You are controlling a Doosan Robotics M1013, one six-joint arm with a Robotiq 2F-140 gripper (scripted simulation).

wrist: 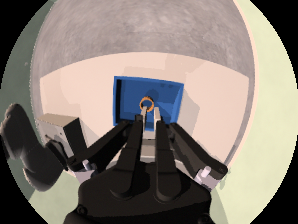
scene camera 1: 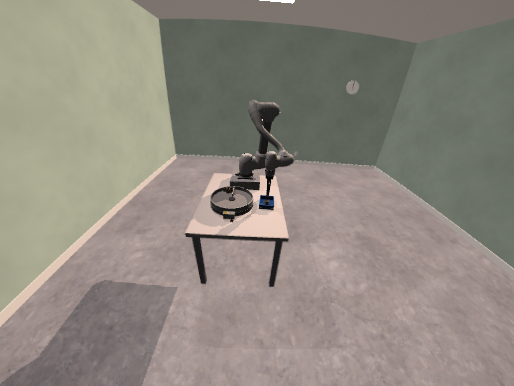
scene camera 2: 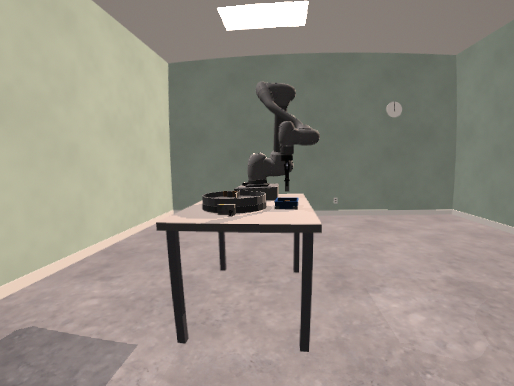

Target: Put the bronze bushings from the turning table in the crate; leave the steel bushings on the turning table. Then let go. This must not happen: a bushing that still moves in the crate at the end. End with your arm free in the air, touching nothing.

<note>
In view: my gripper (wrist: 150, 112) and a blue crate (wrist: 127, 94).
</note>
